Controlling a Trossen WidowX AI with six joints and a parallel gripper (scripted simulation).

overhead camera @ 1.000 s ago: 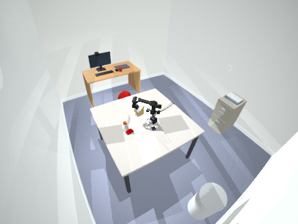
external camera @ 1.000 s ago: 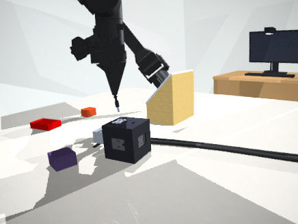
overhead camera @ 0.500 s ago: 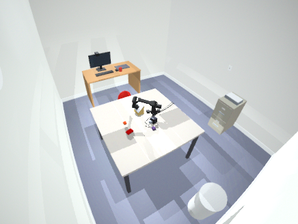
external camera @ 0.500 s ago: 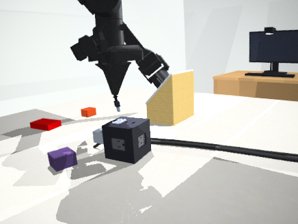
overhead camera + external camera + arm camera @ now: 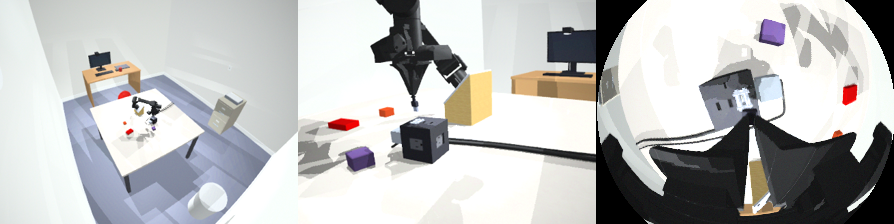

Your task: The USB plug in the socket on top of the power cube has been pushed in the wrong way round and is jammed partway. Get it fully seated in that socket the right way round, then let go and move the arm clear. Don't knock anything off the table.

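Now: the USB plug 20 mm below my gripper tip. From my gripper tip the other things lie so: flat red block 370 mm to the right, 130 mm below, 20 mm ahead; then purple block 120 mm below, 120 mm ahead, 50 mm to the right; then socket 70 mm below, 10 mm to the left.
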